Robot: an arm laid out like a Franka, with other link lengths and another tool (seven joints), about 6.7 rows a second.
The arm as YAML. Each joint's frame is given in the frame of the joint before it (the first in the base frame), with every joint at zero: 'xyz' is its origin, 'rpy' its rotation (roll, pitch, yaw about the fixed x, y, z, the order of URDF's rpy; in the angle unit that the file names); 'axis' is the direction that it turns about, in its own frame. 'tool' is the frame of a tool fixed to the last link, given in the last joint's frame.
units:
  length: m
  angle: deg
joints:
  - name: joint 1
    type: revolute
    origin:
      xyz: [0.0, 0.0, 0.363]
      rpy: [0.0, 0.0, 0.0]
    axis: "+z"
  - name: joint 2
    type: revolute
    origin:
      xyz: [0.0, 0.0, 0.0]
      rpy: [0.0, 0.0, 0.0]
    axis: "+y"
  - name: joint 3
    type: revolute
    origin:
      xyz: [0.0, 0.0, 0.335]
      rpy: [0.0, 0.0, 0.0]
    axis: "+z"
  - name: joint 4
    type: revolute
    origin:
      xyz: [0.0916, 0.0, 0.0]
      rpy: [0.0, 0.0, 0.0]
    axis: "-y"
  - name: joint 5
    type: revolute
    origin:
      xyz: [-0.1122, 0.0, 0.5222]
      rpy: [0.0, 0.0, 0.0]
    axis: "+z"
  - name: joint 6
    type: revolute
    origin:
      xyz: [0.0, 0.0, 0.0]
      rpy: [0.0, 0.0, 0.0]
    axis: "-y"
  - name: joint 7
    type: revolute
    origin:
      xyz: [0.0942, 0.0, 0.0]
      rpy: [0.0, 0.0, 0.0]
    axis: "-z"
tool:
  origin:
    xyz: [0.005, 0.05, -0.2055]
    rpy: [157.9, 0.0, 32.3]
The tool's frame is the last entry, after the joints.
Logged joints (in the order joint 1, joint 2, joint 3, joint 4, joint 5, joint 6, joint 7), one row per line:
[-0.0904 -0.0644 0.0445 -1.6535 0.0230 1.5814 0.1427]
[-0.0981 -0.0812 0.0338 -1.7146 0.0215 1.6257 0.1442]
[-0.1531 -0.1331 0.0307 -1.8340 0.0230 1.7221 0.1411]
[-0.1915 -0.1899 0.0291 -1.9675 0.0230 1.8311 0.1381]
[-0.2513 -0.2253 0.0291 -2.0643 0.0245 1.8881 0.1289]
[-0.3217 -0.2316 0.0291 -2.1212 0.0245 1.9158 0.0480]
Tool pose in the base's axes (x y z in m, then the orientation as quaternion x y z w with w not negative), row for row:
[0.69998 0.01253 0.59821 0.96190 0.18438 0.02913 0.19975]
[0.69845 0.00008 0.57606 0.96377 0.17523 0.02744 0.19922]
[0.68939 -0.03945 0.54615 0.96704 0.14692 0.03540 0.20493]
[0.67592 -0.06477 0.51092 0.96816 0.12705 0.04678 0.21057]
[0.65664 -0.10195 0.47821 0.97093 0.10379 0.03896 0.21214]
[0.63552 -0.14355 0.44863 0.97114 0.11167 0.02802 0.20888]
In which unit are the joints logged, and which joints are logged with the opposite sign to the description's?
The joints are logged in radians. Opposite sign: joint 5.
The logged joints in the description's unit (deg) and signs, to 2 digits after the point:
[-5.18 -3.69 2.55 -94.74 -1.32 90.61 8.18]
[-5.62 -4.65 1.94 -98.24 -1.23 93.15 8.26]
[-8.77 -7.63 1.76 -105.08 -1.32 98.67 8.08]
[-10.97 -10.88 1.67 -112.73 -1.32 104.91 7.91]
[-14.40 -12.91 1.67 -118.28 -1.40 108.18 7.39]
[-18.43 -13.27 1.67 -121.54 -1.40 109.77 2.75]

